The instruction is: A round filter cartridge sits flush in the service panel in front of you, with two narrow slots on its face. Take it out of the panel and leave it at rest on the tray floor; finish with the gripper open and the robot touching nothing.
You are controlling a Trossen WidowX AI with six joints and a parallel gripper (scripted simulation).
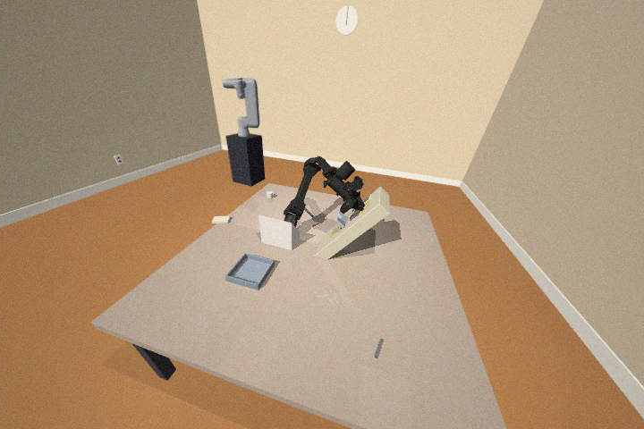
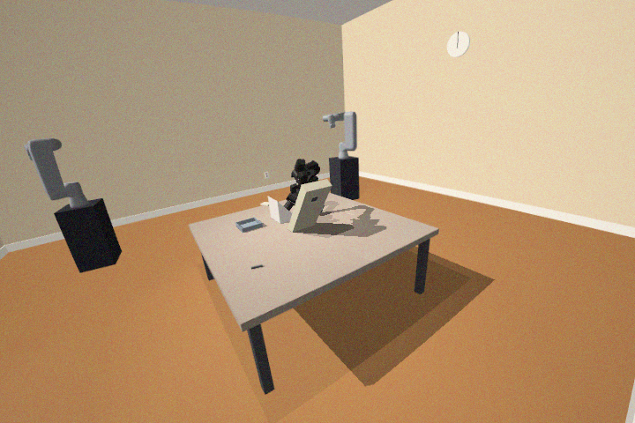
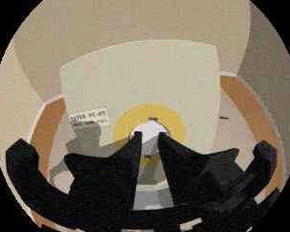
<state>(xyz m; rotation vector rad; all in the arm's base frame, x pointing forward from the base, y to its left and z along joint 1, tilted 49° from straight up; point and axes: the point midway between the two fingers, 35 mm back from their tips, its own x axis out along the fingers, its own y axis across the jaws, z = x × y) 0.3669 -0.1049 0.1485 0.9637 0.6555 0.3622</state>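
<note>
My gripper tip is 1 cm short of the filter cartridge and 1 cm above it. Round my gripper tip: small dark grey stick 18 cm ahead, 43 cm to the right, 27 cm below; blue-grey tray 40 cm behind, 33 cm to the right, 26 cm below; small white cylinder 74 cm behind, 33 cm to the left, 25 cm below.
</note>
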